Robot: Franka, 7 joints.
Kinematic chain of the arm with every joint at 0, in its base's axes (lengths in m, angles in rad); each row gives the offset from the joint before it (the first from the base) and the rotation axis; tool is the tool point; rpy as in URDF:
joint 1: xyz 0 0 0.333 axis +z
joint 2: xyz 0 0 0 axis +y
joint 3: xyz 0 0 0.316 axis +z
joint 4: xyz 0.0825 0 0 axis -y
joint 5: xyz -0.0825 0 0.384 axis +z
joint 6: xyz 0 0 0 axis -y
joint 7: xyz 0.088 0 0 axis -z
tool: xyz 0 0 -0.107 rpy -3.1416 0 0
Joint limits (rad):
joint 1: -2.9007..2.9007
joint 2: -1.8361..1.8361
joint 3: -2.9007..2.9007
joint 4: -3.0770..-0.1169
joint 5: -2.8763..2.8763
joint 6: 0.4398..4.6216
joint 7: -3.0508..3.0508
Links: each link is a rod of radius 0.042 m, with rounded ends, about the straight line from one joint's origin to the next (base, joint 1, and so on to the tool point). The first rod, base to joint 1, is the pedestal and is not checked.
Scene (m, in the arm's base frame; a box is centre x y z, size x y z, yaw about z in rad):
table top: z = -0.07
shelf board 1: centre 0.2 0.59 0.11 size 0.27 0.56 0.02 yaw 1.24
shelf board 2: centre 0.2 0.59 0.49 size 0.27 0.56 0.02 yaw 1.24
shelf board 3: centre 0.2 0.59 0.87 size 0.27 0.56 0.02 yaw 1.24
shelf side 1: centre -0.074 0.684 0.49 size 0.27 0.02 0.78 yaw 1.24
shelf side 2: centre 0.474 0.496 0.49 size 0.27 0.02 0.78 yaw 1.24
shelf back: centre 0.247 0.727 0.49 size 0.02 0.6 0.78 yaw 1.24
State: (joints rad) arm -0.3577 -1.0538 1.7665 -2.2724 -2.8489 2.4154 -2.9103
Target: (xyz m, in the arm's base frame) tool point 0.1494 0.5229 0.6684
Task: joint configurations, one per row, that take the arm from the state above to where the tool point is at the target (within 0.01 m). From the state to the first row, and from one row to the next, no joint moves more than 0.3 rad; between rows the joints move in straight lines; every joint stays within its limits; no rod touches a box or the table.
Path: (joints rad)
1: -0.1582 -1.0767 1.6990 -2.4255 -2.8580 2.5161 -2.9103
2: 0.0412 -1.0997 1.6314 -2.5787 -2.8672 2.6168 -2.9103
3: 0.2407 -1.1226 1.5639 -2.7318 -2.8763 2.7175 -2.9103
4: 0.1531 -1.2211 1.3043 -2.6334 -2.8604 2.6251 -2.9103
5: 0.0655 -1.3197 1.0447 -2.5351 -2.8446 2.5328 -2.9103
6: -0.0221 -1.4183 0.7852 -2.4367 -2.8287 2.4405 -2.9103
7: -0.1849 -1.2127 0.9576 -2.2010 -2.8297 2.3679 -2.9103
8: -0.3478 -1.0070 1.1300 -1.9653 -2.8306 2.2953 -2.9103

